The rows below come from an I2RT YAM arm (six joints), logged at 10 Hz.
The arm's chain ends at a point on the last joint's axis. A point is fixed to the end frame.
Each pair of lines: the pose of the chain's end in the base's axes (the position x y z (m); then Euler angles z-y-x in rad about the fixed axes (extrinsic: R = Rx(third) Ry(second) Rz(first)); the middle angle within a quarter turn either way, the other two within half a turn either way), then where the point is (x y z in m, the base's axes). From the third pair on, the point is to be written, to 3 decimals.
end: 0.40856 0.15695 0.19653 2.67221 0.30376 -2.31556
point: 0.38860 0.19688 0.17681
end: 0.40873 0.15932 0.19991 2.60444 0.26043 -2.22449
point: 0.38619 0.19899 0.18260
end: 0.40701 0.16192 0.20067 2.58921 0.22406 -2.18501
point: 0.383 0.201 0.185
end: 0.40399 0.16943 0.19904 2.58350 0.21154 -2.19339
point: 0.379 0.208 0.183
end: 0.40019 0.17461 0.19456 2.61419 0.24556 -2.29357
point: 0.377 0.213 0.175
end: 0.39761 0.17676 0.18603 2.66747 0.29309 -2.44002
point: 0.377 0.214 0.162
